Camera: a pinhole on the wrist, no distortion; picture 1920 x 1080 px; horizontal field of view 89.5 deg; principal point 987.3 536.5 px. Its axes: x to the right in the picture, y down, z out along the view. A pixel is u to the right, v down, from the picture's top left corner.
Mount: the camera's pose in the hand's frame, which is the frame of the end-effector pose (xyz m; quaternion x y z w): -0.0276 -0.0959 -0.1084 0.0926 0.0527 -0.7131 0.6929
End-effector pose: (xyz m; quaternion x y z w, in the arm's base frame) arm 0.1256 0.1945 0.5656 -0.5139 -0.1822 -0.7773 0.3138
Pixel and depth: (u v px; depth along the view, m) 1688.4 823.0 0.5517
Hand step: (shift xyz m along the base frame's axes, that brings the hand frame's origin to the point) -0.1891 0.6338 0.2543
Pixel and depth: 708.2 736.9 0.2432
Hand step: 0.0445 0.1435 0.0714
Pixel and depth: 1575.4 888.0 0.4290
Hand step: -0.1440 0.4586 0.2133
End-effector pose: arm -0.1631 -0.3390 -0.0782 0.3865 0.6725 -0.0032 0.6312
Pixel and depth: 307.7 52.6 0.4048
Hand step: 0.3156 -0.2174 0.1938
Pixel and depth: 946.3 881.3 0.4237
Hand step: 0.1891 -0.2245 -0.2303
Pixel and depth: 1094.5 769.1 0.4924
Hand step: 0.1844 -0.3278 -0.2485
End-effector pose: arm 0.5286 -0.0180 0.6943 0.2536 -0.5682 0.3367 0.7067
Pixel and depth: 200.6 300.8 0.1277
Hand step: -0.0162 -0.0511 -0.0536
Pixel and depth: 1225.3 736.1 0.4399
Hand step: 0.0369 -0.4087 0.1093
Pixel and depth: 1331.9 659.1 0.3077
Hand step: 0.0941 -0.3013 0.0361
